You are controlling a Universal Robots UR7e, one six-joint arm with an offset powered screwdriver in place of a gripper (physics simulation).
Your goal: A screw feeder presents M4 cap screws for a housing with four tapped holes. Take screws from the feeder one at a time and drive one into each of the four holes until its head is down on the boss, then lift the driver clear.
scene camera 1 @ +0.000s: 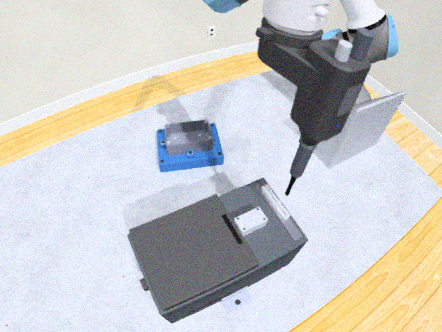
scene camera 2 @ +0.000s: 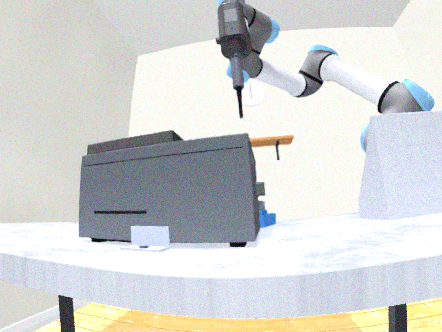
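The screw feeder, a dark grey box (scene camera 1: 190, 255) (scene camera 2: 170, 192), stands near the front of the table. A small white block (scene camera 1: 251, 220) with dark holes sits on its lower deck. The grey open-topped housing (scene camera 1: 189, 142) sits on a blue fixture (scene camera 1: 175, 161) (scene camera 2: 267, 219) behind the feeder, in shadow; its bosses and any screws in them are too unclear to tell. My screwdriver (scene camera 1: 287, 193) (scene camera 2: 241, 116) points down in the air, its bit well above the right end of the feeder and apart from it. The tip is too small to tell whether it carries a screw.
A light grey slanted panel (scene camera 1: 367, 131) (scene camera 2: 405, 167) stands at the right, by the arm's base. A small white card holder (scene camera 1: 236, 301) (scene camera 2: 150, 235) is at the feeder's front. An orange bar (scene camera 2: 272, 141) shows behind the feeder's top in scene camera 2.
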